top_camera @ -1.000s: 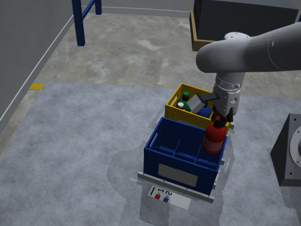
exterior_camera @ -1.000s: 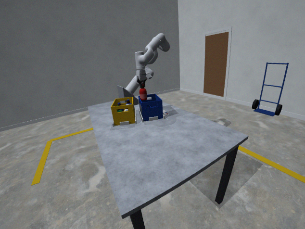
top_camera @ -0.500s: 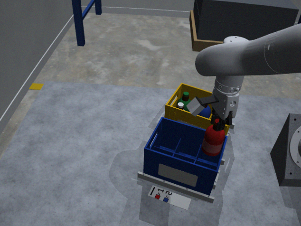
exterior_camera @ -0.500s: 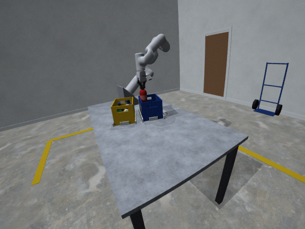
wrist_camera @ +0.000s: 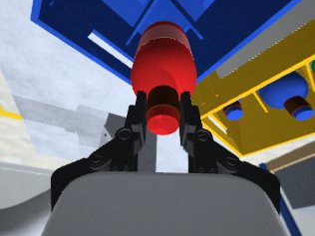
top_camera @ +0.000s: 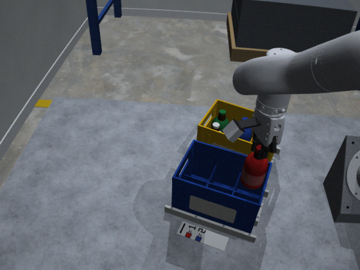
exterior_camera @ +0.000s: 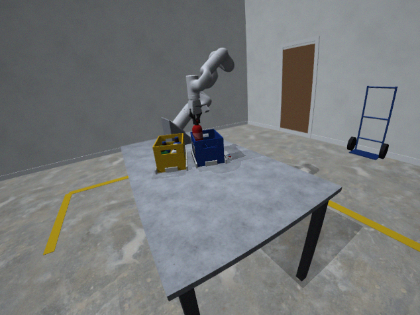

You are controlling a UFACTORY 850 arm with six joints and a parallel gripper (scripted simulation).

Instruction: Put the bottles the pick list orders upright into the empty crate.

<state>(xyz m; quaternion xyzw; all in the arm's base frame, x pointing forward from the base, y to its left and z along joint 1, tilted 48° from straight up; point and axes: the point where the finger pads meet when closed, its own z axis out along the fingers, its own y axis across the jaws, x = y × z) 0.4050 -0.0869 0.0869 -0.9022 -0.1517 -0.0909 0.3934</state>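
My hand is 7 cm above the red-label bottle. From my hand the other things lie so: white-capped bottle (22 cm to the right, 17 cm below, 11 cm ahead); then blue crate (18 cm below, 10 cm ahead, 1 cm to the left); then yellow crate (23 cm to the right, 18 cm below, 2 cm ahead).
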